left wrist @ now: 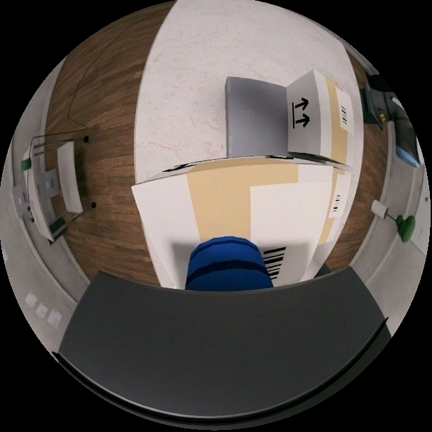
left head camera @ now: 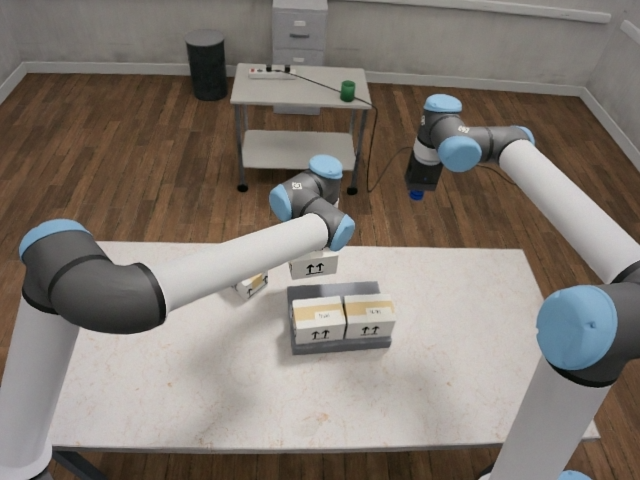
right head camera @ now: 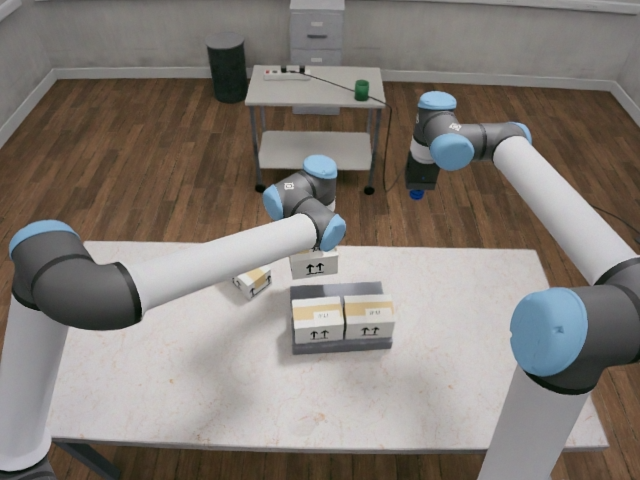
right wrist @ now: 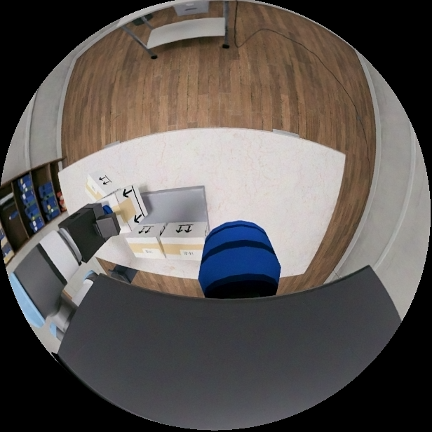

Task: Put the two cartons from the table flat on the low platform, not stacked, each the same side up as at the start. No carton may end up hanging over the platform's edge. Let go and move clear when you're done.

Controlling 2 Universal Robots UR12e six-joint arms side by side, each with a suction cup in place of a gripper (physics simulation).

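Frame: origin at the left arm's base, x up, y right, z ahead, level; metres.
Seen in the pictures: right hand at its tool point: (left head camera: 416,195) (right head camera: 416,195).
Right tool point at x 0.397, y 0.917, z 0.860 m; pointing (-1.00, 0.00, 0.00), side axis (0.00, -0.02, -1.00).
Observation:
A point is followed by its place in that frame.
My left gripper (left wrist: 229,262) (right wrist: 107,209) is shut on a white carton with tan tape (left head camera: 313,266) @[y 0.607, x 0.202, z 0.738 m] (right head camera: 314,265) @[y 0.611, x 0.206, z 0.739 m] (left wrist: 220,200) (right wrist: 131,206), held upright in the air near the low grey platform's back left corner; its cup is hidden in both head views. The platform (left head camera: 333,290) @[y 0.685, x 0.048, z 0.755 m] (right head camera: 336,290) @[y 0.687, x 0.048, z 0.755 m] (left wrist: 255,117) (right wrist: 175,200) carries two cartons side by side along its front: left one (left head camera: 318,328) @[y 0.618, x 0.131, z 0.556 m] (right head camera: 316,329) @[y 0.618, x 0.125, z 0.556 m] (right wrist: 145,244), right one (left head camera: 369,325) @[y 0.777, x 0.123, z 0.570 m] (right head camera: 369,324) @[y 0.779, x 0.133, z 0.570 m] (right wrist: 184,245). Another carton (left head camera: 252,284) @[y 0.409, x 0.076, z 0.760 m] (right head camera: 253,281) @[y 0.406, x 0.095, z 0.757 m] (right wrist: 99,184) sits angled on the table, partly hidden. My right gripper (left head camera: 416,195) (right head camera: 416,194) (right wrist: 240,262) is open, holding nothing, high at the right.
The pale table (left head camera: 444,382) @[y 1.020, x 0.000, z 0.431 m] (right head camera: 444,382) @[y 1.017, x 0.000, z 0.440 m] (right wrist: 265,175) bears the platform. My left forearm (left head camera: 242,260) @[y 0.433, x 0.635, z 0.408 m] (right head camera: 227,263) @[y 0.441, x 0.626, z 0.408 m] crosses above its left part. A trolley with a green cup (left head camera: 347,90) (right head camera: 361,90) stands beyond the back edge, beside a dark bin (left head camera: 207,67) (right head camera: 227,69).

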